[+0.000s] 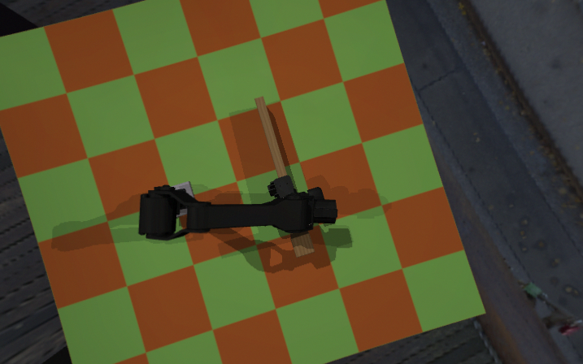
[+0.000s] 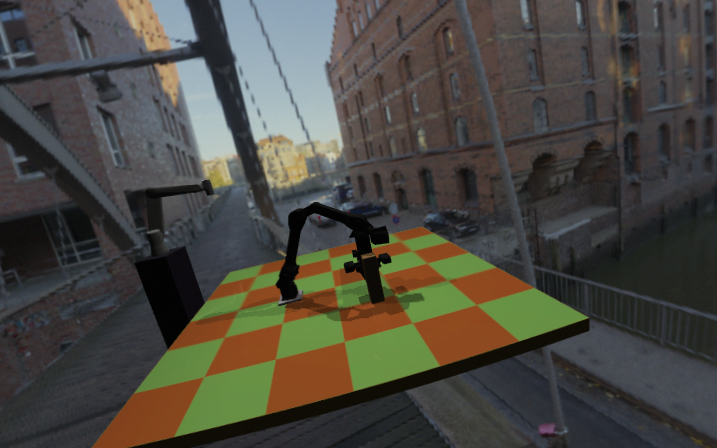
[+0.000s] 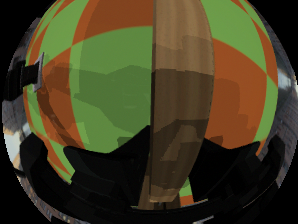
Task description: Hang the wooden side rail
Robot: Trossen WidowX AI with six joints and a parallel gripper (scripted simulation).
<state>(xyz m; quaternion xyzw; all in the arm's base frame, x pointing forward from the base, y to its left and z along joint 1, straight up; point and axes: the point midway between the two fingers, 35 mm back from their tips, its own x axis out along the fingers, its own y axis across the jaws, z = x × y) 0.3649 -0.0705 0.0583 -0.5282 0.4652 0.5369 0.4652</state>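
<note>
Right now my gripper tip is 1 cm short of the headboard post, 10 cm to the left of it and 5 cm below it.
</note>
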